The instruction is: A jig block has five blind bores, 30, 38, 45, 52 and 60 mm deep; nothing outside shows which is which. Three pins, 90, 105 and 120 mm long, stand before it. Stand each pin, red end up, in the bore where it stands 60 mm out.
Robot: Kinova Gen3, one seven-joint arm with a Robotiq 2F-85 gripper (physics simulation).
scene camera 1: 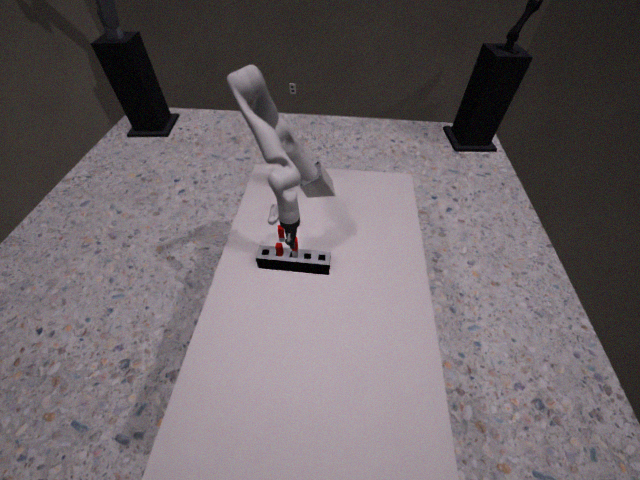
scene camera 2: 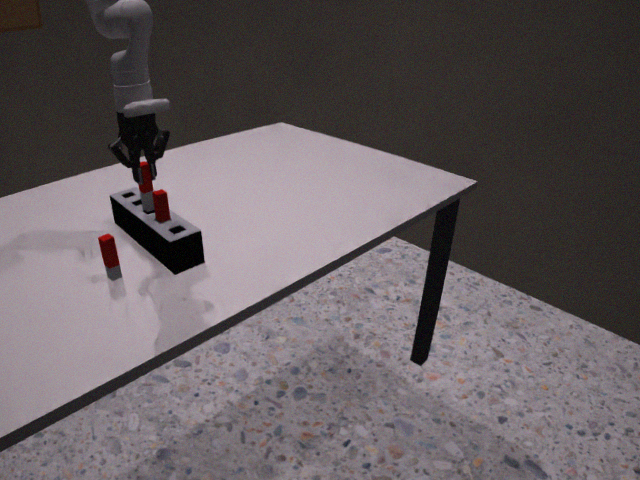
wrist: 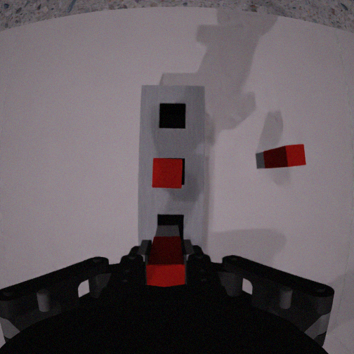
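Pixels of known places: gripper, fingertip midpoint: [scene camera 1: 293, 245] [scene camera 2: 146, 181]; arm's base at its link origin: [scene camera 1: 309, 174].
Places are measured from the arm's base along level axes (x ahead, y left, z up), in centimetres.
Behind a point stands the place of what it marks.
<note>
The jig block [scene camera 1: 293, 266] {z -6.5, x 53.1, y -6.9 cm} [scene camera 2: 149, 232] {z -4.7, x 45.3, y -12.4 cm} [wrist: 149, 140] lies on the table with its five bores upward. My gripper [scene camera 1: 290, 244] {z 3.8, x 49.8, y -6.5 cm} [scene camera 2: 146, 174] {z 3.8, x 49.8, y -6.5 cm} [wrist: 166, 251] is shut on a pin [scene camera 1: 295, 244] {z 5.7, x 50.9, y -5.4 cm} [scene camera 2: 146, 184] {z 3.3, x 49.4, y -7.1 cm} [wrist: 166, 275], upright, red end up. Its grey lower end is at the mouth of the middle bore; whether it is inside I cannot tell. A second pin [scene camera 1: 279, 249] {z 1.7, x 50.3, y -12.2 cm} [scene camera 2: 161, 206] {z 0.5, x 48.4, y -13.5 cm} [wrist: 167, 173] stands red end up in the bore beside it, second from the left in scene camera 1. A third pin [scene camera 1: 281, 232] {z -3.7, x 36.5, y -12.7 cm} [scene camera 2: 109, 251] {z -3.9, x 35.0, y -14.2 cm} [wrist: 285, 156] stands red end up on the table beside the block.
The white table [scene camera 1: 310, 361] {z -10.5, x 91.1, y 0.3 cm} [scene camera 2: 310, 206] {z -10.5, x 86.3, y -22.2 cm} [wrist: 75, 125] carries the block, and its edge shows in scene camera 2. The standing pin in the block is close to my fingers. Two black pedestals [scene camera 1: 131, 82] [scene camera 1: 485, 98] stand far back on the floor.
</note>
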